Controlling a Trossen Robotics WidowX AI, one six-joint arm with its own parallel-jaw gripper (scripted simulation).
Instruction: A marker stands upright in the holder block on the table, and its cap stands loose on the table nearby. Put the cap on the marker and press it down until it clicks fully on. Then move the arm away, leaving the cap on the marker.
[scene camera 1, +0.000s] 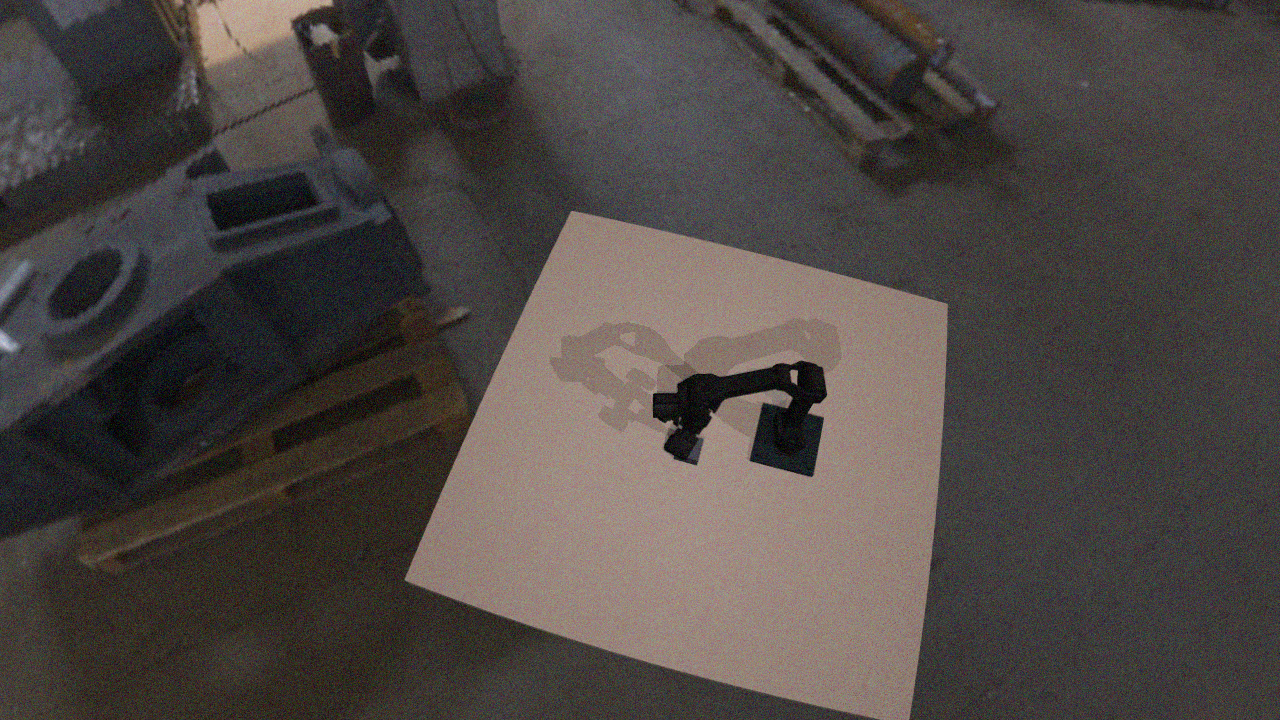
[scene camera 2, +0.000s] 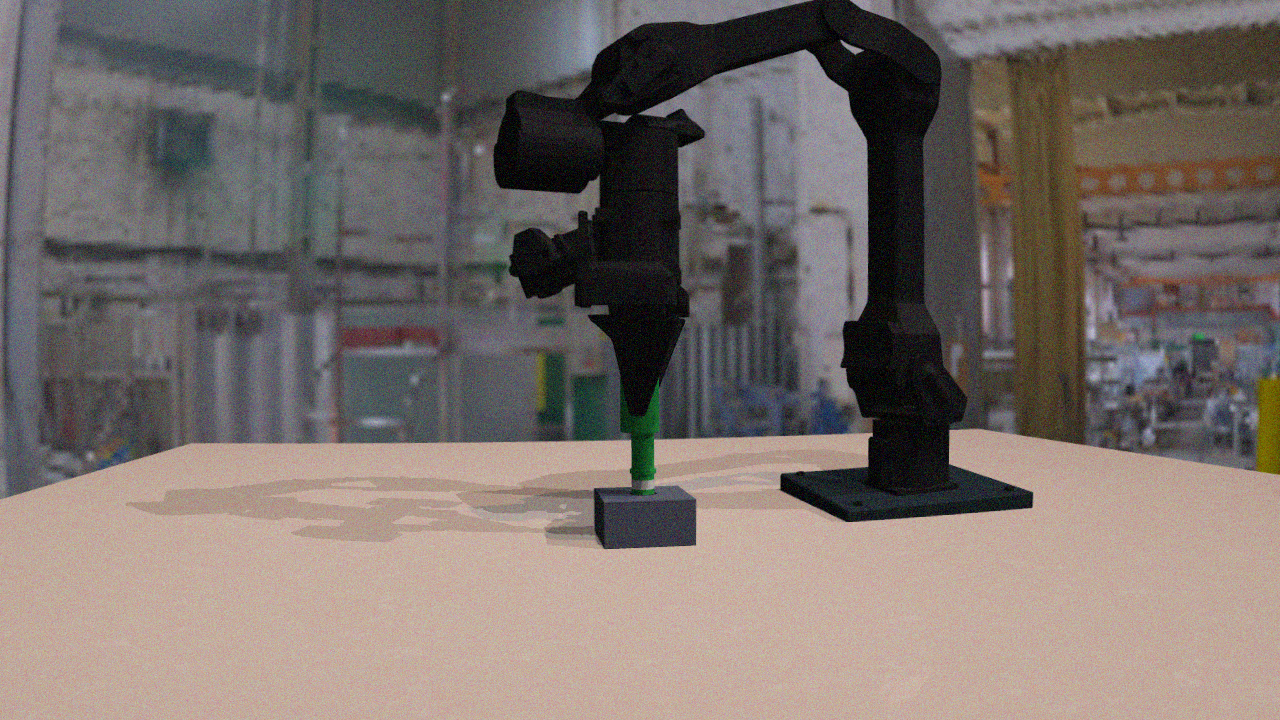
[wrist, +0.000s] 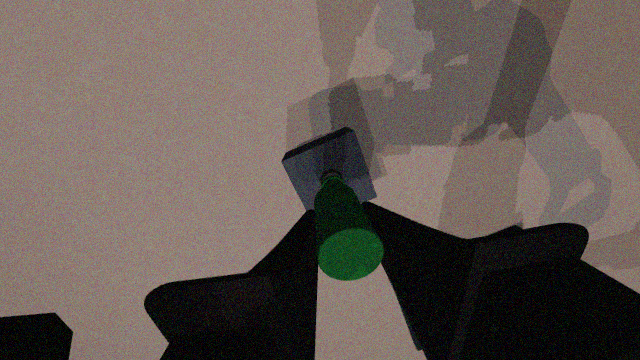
Labels:
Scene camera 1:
my gripper: 690, 438
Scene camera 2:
my gripper: 640, 414
green cap: 649, 423, held by my gripper
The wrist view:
my gripper: 338, 212
green cap: 348, 248

